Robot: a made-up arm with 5 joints. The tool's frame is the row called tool.
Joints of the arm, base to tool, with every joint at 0 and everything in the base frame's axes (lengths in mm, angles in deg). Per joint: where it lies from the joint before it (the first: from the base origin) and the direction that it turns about. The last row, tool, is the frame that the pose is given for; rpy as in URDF.
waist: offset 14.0 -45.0 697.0 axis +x
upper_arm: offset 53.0 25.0 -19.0 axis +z
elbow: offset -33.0 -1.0 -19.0 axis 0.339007 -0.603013 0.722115
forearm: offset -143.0 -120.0 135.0 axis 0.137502 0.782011 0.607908
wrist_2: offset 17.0 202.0 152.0 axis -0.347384 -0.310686 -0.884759
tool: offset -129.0 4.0 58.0 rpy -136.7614 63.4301 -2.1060
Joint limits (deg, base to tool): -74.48..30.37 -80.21..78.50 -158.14..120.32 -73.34..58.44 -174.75..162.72
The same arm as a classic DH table. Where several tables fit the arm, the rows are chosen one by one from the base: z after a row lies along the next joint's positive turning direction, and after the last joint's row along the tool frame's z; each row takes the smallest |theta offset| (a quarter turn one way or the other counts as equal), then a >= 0, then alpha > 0; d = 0 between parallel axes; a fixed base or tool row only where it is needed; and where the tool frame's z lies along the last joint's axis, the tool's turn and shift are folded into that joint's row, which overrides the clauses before.
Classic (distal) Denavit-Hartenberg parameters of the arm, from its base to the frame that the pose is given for. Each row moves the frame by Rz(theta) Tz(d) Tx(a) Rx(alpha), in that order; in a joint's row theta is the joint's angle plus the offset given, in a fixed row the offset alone. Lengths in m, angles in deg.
base (fixed): theta0 -90; d 0.697; a 0.045; alpha -90
waist: theta0 0; d 0.067; a -0.025; alpha 90
upper_arm: theta0 -60.66; d -0.022; a 0.0293; alpha -43.77
elbow: theta0 -30.21; d 0.0997; a 0.193; alpha 89.2
forearm: theta0 5; d 0.2361; a 0.0146; alpha 145.95
wrist_2: theta0 -19.24; d -0.0086; a 0.1228; alpha -73.4
tool (fixed): theta0 -138.01; d 0.0728; a 0; alpha 0
Joint limits (deg, base to tool): -74.48..30.37 -80.21..78.5 -158.14..120.32 -73.34..58.44 -174.75..162.72

